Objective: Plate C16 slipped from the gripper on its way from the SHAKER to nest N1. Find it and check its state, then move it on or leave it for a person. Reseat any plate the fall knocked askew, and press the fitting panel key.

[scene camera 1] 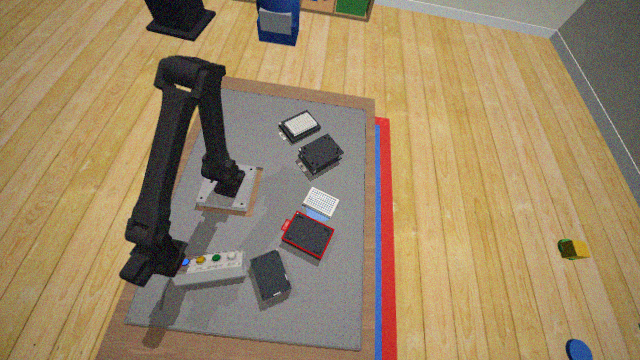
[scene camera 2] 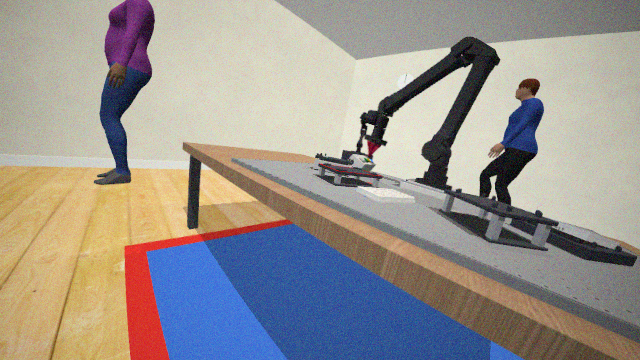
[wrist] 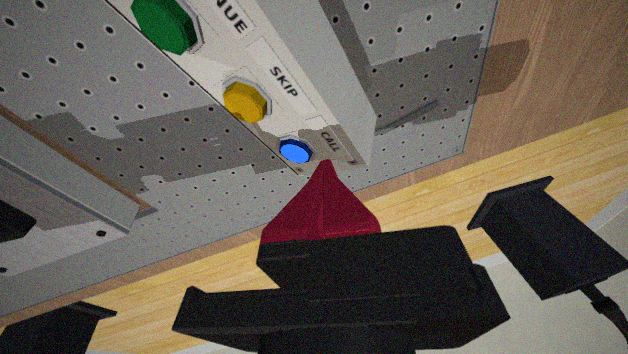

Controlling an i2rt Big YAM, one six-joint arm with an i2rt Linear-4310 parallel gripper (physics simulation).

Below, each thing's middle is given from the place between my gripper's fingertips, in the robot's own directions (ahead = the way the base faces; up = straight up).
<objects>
My gripper is now 50 mm short of the yellow SKIP button (wrist: 243, 101), 40 mm to the right of it and 20 mm above it. From my hand the other things lie so: dark shaker (scene camera 1: 270, 274) 290 mm ahead, 60 mm to the left, 50 mm below; green CONTINUE button (wrist: 174, 33) 100 mm ahead, 60 mm to the left, 20 mm below.
</objects>
